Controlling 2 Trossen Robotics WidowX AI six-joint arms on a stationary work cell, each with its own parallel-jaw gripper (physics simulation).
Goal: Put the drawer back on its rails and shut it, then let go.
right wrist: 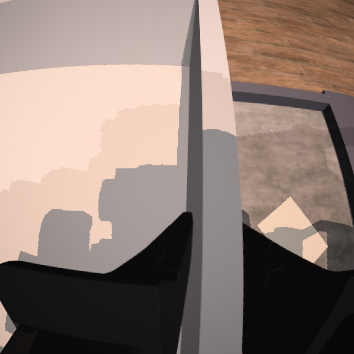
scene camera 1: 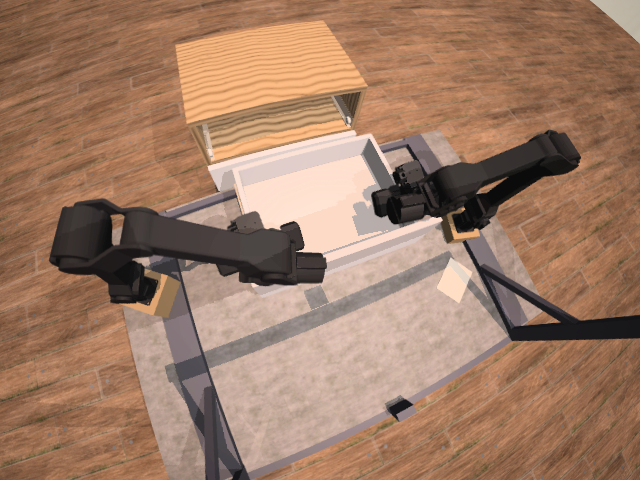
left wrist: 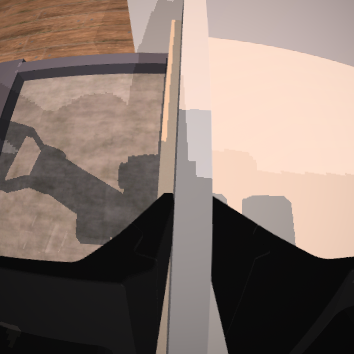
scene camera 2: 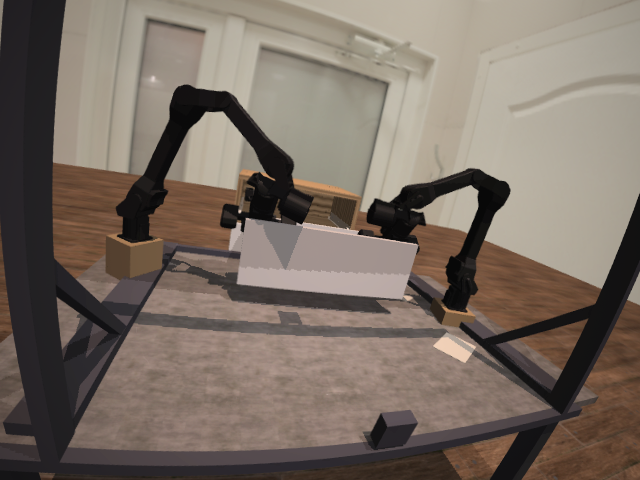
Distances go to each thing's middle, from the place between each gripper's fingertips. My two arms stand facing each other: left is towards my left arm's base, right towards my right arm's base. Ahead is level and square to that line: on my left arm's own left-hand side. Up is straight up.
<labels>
My right gripper is now 1 cm past the white drawer (scene camera 1: 326, 189), 20 cm to the right of it and 1 cm below it. The rest, counted from my right hand: dark block (scene camera 2: 394, 428) 56 cm behind, 12 cm to the left, 9 cm below.
Now: left hand 5 cm short of the white drawer and 18 cm to the left of it. Round my left hand: dark block: 50 cm behind, 25 cm to the right, 10 cm below.
</labels>
